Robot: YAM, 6 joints.
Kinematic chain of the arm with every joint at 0, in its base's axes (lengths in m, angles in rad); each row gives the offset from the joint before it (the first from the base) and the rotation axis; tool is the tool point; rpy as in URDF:
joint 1: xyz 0 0 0.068 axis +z
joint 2: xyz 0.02 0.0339 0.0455 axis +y
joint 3: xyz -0.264 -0.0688 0 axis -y
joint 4: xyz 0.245 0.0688 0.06 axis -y
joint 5: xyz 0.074 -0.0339 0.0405 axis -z
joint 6: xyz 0.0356 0 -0.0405 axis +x
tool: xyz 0 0 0 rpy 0 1.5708 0
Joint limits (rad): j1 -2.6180..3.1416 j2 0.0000..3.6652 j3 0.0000..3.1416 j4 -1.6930..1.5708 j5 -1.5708..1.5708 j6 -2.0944..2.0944
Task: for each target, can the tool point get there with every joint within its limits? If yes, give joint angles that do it. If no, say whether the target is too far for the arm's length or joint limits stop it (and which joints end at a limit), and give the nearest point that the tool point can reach.
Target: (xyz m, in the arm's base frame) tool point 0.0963 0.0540 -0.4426
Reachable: no: joint limits stop it (at a limit: joint 2) | nearest point 0.1191 0.0668 -0.3625 | short by 0.084 m
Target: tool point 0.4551 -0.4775 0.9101
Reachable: no: too far | nearest point 0.2841 -0.2981 0.6015 | short by 0.396 m
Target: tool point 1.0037 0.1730 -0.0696
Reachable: no: too far | nearest point 0.6263 0.1080 0.0006 | short by 0.389 m
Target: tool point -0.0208 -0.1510 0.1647
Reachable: yes | joints -1.6997 0.7026 0.2496 -0.1953 0.0341 -1.4591
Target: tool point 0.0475 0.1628 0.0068
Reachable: yes | joints 1.3722 2.2786 0.7207 -0.9500 0.4186 -0.3743
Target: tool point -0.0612 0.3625 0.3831
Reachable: yes | joints 1.7827 1.5538 1.2119 0.6426 0.4785 -1.7536
